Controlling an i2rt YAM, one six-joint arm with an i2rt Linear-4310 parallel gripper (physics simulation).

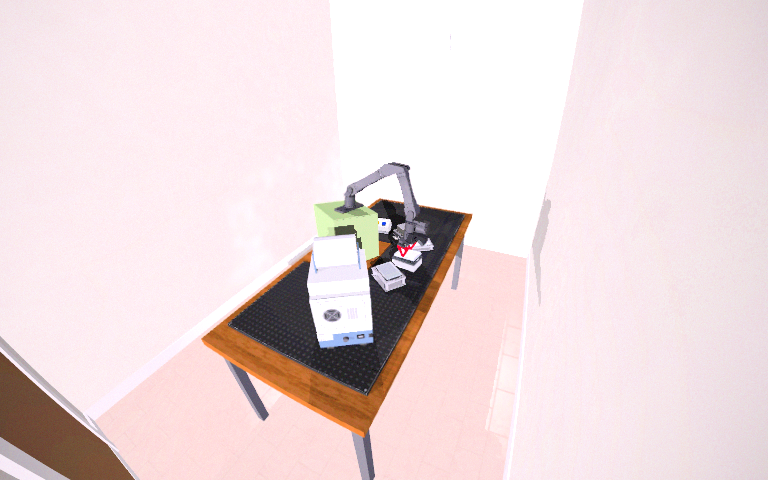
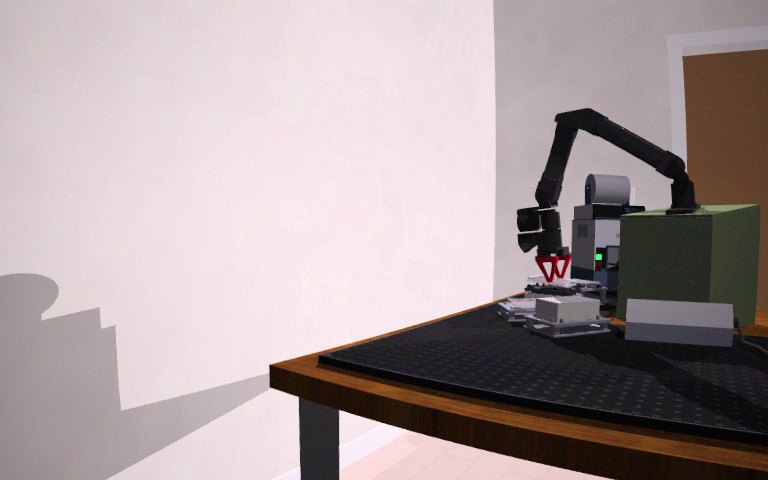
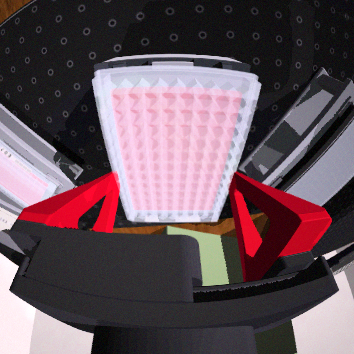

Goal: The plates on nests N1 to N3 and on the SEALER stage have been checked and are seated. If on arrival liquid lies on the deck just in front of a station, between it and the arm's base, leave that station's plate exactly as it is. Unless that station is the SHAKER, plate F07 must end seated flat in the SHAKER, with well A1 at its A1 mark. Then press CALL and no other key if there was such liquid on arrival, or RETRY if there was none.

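Frame: origin at the arm's base, x back, y left, z down, level; millimetres.
Where they show: gripper, between the fingertips: (image 1: 406, 253) (image 2: 555, 281) (image 3: 173, 177); arm's base, origin of its link: (image 1: 349, 208) (image 2: 684, 210).
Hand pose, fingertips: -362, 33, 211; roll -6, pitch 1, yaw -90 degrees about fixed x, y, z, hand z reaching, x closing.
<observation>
Each offset is from my fingertips to the centre of the thing, as dx, dy, dz. "pt": to the spot under its first point.
A clear plate with pink wells @[-11, +0, +1] (image 3: 175, 145) is between the red fingertips of my gripper (image 1: 406, 249) (image 2: 555, 278) (image 3: 173, 177), which is shut on its two long sides. The plate is level or nearly so, right over a low station with a dark top @[pt +7, -3, +22] (image 2: 557, 288). I cannot tell whether it touches that station. Its label and A1 mark are not readable. Another pink plate @[+29, +215, +39] (image 2: 516, 305) (image 3: 22, 175) sits in a neighbouring nest. A white key box @[+400, +269, +35] (image 1: 384, 225) (image 2: 679, 319) stands beside the arm's base; its key labels are not readable. No liquid can be made out; the deck before the stations is largely hidden.
A grey-topped station @[pt -4, -186, +15] (image 1: 389, 272) (image 3: 322, 172) stands close on one side. A nest with a pale block @[pt +182, +364, +23] (image 2: 568, 310) stands on the other side. The tall white instrument @[-2, -551, -151] (image 1: 339, 288) and the green pedestal (image 1: 362, 232) (image 2: 665, 266) rise above the deck.
</observation>
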